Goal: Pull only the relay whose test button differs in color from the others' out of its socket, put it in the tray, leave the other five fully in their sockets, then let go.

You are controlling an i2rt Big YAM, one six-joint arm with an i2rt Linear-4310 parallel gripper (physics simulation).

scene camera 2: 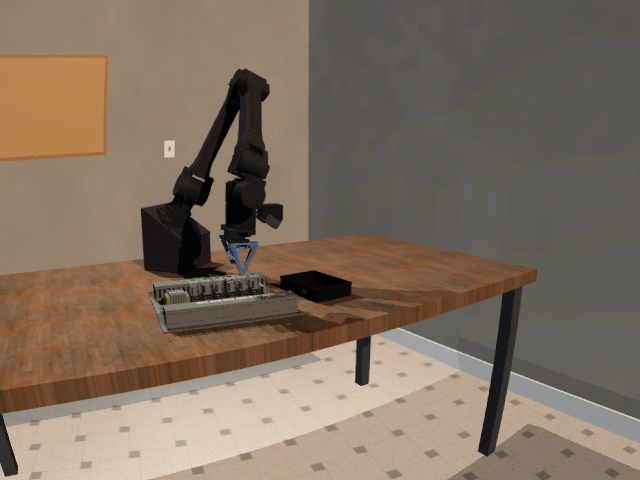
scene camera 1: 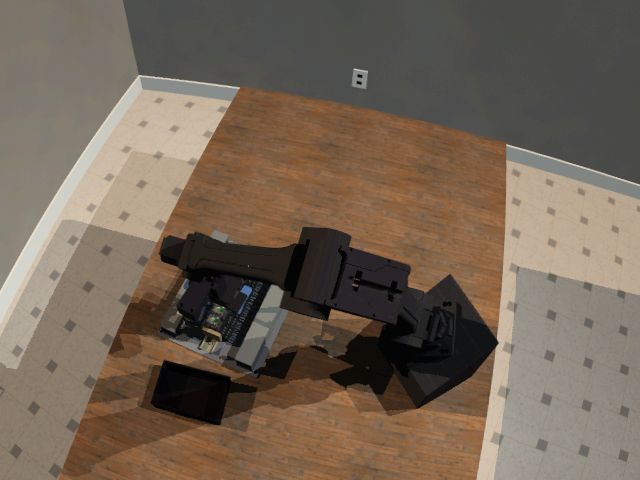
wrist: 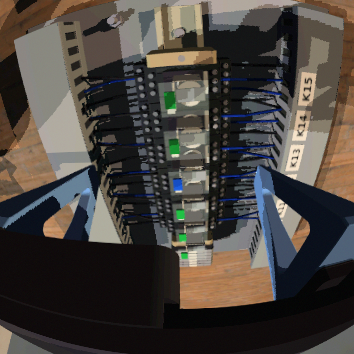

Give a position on a grey relay panel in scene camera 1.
191,337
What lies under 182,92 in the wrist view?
A relay.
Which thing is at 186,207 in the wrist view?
A relay.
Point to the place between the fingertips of my gripper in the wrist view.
175,173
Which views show my gripper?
Scene camera 2, scene camera 1 and the wrist view: all of them.
